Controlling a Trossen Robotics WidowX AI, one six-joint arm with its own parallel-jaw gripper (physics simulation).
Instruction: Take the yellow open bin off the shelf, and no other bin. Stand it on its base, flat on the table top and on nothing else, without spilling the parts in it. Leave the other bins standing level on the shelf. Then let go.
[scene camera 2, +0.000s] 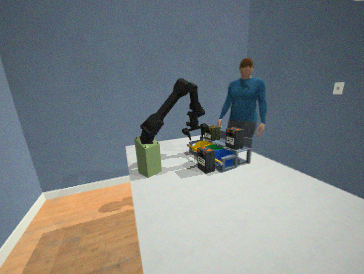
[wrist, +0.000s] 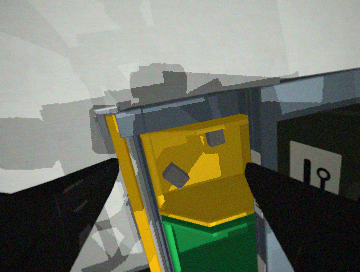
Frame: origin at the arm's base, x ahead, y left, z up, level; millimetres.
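Seen in the pictures: gripper, fingertip midpoint: (scene camera 2: 196, 139) (wrist: 183, 166); arm's base at its link origin: (scene camera 2: 146, 140).
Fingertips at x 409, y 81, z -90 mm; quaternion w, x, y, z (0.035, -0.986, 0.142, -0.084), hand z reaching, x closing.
Pixels of each thing's top centre, then the offset from my fingertips to it. "spot": a spot on its surface instead. Level surfaces: height alone.
- yellow open bin at its top centre: (wrist: 221, 178) (scene camera 2: 203, 143) 35 mm ahead, 37 mm right, 28 mm down
- tilted block at its top centre: (wrist: 176, 178) 4 mm back, 55 mm right, 85 mm down
- smaller block at its top centre: (wrist: 216, 134) 60 mm ahead, 13 mm right, 85 mm down
- green bin at its top centre: (wrist: 232, 265) (scene camera 2: 212, 147) 28 mm ahead, 149 mm right, 28 mm down
- blue bin at its top centre: (scene camera 2: 223, 152) 19 mm ahead, 261 mm right, 28 mm down
- yellow strip at a spot on its surface: (wrist: 142, 230) spot: 54 mm back, 77 mm right, 44 mm down
- olive case at its top centre: (scene camera 2: 212, 126) 117 mm ahead, 42 mm right, 88 mm up
- table at its surface level: 109 mm down
The yellow open bin (scene camera 2: 199, 145) (wrist: 205, 192) sits level in the shelf (scene camera 2: 248, 156) (wrist: 185, 112) at its end, with two grey parts inside, one a tilted block (wrist: 176, 175) and the other a smaller block (wrist: 215, 137). The green bin (scene camera 2: 214, 148) (wrist: 215, 250) is right beside it, and the blue bin (scene camera 2: 227, 160) is beyond the green one. My gripper (scene camera 2: 196, 136) (wrist: 183, 166) is open and empty, above the yellow bin. In the wrist view its fingertips appear on either side of the bin; their exact height over the rim is hard to tell.
A yellow strip (wrist: 142, 230) runs along the shelf's front. An olive case (scene camera 2: 211, 132) (wrist: 317, 135) and a black case (scene camera 2: 234, 138) stand on the shelf's upper level behind the bins. Another black case (scene camera 2: 205, 160) stands on the table (scene camera 2: 225, 215) in front. A person (scene camera 2: 246, 100) stands behind the table.
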